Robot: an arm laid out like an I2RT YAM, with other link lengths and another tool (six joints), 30 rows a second.
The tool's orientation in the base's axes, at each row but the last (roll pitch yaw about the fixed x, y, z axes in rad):
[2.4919, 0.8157, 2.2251]
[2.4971, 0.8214, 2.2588]
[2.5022, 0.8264, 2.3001]
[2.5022, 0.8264, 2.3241]
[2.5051, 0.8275, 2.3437]
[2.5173, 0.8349, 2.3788]
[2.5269, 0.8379, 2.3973]
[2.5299, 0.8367, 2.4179]
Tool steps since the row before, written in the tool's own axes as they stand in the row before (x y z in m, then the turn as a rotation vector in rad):
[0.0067, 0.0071, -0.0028, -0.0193, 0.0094, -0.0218]
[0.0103, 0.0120, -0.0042, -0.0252, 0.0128, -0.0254]
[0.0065, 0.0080, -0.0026, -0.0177, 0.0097, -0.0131]
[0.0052, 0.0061, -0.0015, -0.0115, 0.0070, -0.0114]
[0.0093, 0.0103, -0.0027, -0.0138, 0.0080, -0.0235]
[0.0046, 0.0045, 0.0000, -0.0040, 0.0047, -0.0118]
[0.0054, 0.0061, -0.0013, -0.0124, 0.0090, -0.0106]
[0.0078, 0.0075, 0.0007, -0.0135, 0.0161, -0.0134]
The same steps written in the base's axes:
[-0.0025, 0.0098, -0.0004, -0.0067, -0.0007, 0.0298]
[-0.0039, 0.0159, -0.0003, -0.0060, -0.0006, 0.0375]
[-0.0027, 0.0103, -0.0001, 0.0000, 0.0000, 0.0241]
[-0.0019, 0.0079, -0.0005, -0.0022, 0.0007, 0.0175]
[-0.0039, 0.0135, -0.0012, -0.0110, 0.0005, 0.0262]
[-0.0011, 0.0061, -0.0016, -0.0068, 0.0022, 0.0112]
[-0.0023, 0.0079, -0.0009, -0.0006, 0.0023, 0.0185]
[-0.0017, 0.0102, -0.0033, -0.0008, 0.0081, 0.0236]

